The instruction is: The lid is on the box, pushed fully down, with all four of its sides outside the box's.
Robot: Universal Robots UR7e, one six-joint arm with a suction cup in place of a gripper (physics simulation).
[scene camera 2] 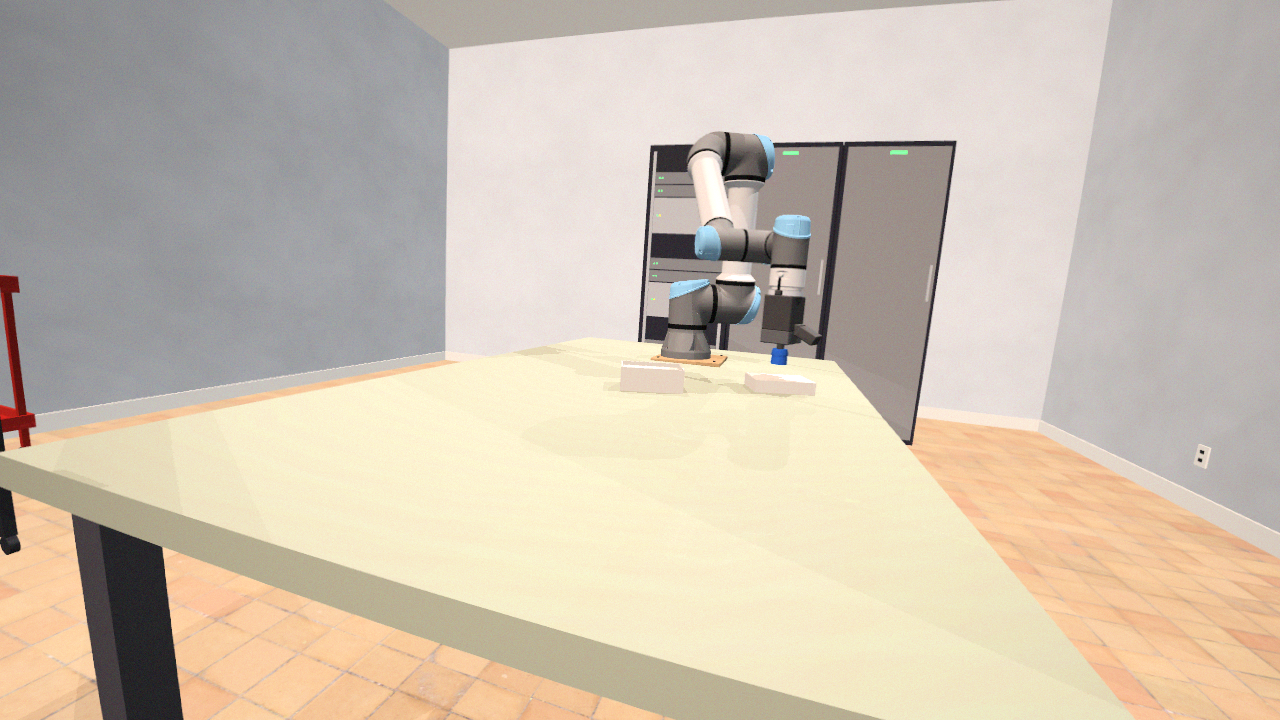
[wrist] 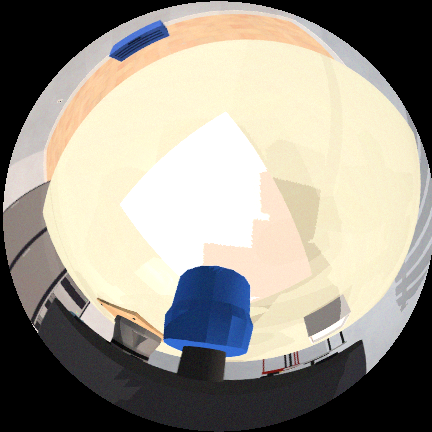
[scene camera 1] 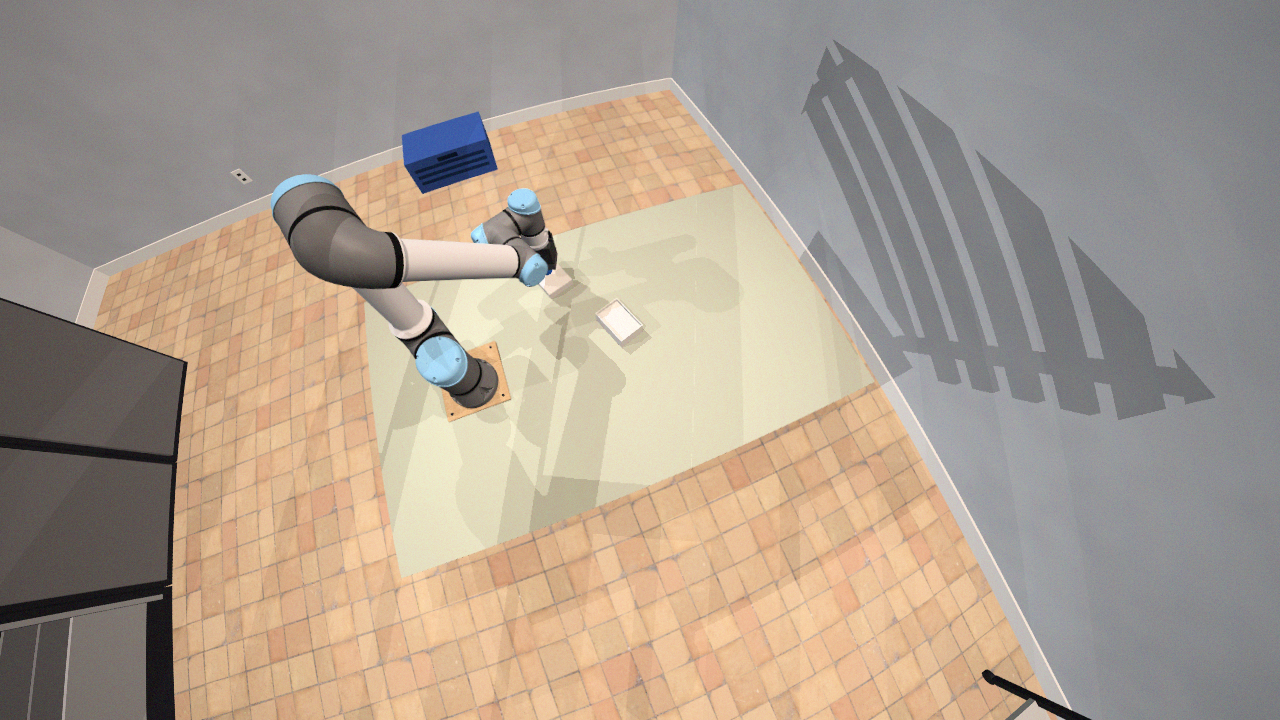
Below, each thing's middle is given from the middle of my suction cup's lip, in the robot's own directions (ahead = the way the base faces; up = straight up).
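Pale lid (scene camera 2: 759,382): 60 mm below my suction cup, 10 mm to the left of it. White box (scene camera 2: 638,376): 50 mm below my suction cup, 190 mm ahead of it, 220 mm to the right of it.
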